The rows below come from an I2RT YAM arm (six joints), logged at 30 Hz.
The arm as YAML. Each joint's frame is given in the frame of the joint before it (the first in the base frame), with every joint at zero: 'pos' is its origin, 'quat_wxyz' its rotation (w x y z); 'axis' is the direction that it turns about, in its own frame. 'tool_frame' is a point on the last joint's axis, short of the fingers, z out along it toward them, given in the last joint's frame.
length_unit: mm
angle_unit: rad
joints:
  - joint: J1
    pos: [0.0, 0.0, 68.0]
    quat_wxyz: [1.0, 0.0, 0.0, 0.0]
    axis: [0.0, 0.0, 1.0]
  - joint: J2
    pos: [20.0, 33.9, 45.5]
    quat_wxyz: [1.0, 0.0, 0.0, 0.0]
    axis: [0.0, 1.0, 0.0]
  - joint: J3
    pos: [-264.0, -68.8, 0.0]
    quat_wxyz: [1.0, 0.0, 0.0, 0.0]
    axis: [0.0, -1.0, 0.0]
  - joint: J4
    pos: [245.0, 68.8, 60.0]
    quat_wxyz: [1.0, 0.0, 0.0, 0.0]
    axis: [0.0, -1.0, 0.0]
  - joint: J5
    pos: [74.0, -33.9, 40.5]
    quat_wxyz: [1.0, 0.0, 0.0, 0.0]
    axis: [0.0, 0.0, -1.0]
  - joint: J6
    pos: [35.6, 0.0, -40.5]
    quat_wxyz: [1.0, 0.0, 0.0, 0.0]
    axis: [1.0, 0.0, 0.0]
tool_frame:
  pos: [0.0, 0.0, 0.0]
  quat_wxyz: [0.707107, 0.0, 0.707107, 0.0]
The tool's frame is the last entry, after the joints.
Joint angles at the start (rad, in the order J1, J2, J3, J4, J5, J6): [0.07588, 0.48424, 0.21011, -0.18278, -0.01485, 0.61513]
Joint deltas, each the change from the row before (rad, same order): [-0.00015, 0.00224, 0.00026, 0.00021, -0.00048, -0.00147]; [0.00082, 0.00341, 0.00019, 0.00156, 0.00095, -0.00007]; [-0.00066, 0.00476, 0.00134, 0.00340, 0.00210, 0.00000]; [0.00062, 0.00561, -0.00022, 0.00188, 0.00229, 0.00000]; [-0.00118, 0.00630, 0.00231, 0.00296, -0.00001, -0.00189]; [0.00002, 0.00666, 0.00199, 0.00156, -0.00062, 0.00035]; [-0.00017, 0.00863, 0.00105, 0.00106, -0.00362, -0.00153]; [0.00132, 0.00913, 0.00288, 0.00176, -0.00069, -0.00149]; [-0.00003, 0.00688, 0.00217, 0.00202, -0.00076, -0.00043]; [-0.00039, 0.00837, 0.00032, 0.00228, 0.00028, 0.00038]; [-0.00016, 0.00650, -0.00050, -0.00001, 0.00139, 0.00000]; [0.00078, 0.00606, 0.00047, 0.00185, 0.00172, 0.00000]
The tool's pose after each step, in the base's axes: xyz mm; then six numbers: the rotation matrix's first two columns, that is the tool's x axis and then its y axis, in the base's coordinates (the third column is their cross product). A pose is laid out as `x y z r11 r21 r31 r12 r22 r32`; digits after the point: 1 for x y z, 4 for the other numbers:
136.5 10.9 179.3 -0.4124 0.5462 -0.7291 0.1812 0.8335 0.5219
136.8 11.0 179.2 -0.4136 0.5457 -0.7288 0.1820 0.8339 0.5211
137.4 10.9 179.4 -0.4122 0.5461 -0.7293 0.1841 0.8339 0.5203
137.9 10.9 178.8 -0.4142 0.5457 -0.7285 0.1873 0.8343 0.5185
138.6 10.8 179.2 -0.4147 0.5446 -0.7290 0.1881 0.8352 0.5169
139.2 10.9 179.2 -0.4172 0.5447 -0.7275 0.1893 0.8350 0.5166
139.9 11.0 178.7 -0.4239 0.5429 -0.7249 0.1896 0.8359 0.5152
140.7 11.3 178.8 -0.4285 0.5408 -0.7238 0.1896 0.8371 0.5132
141.4 11.4 178.9 -0.4309 0.5403 -0.7228 0.1903 0.8373 0.5125
142.1 11.4 178.2 -0.4346 0.5405 -0.7204 0.1939 0.8373 0.5112
142.5 11.3 177.2 -0.4389 0.5402 -0.7180 0.1986 0.8376 0.5089
143.0 11.4 176.8 -0.4411 0.5398 -0.7170 0.2011 0.8380 0.5072

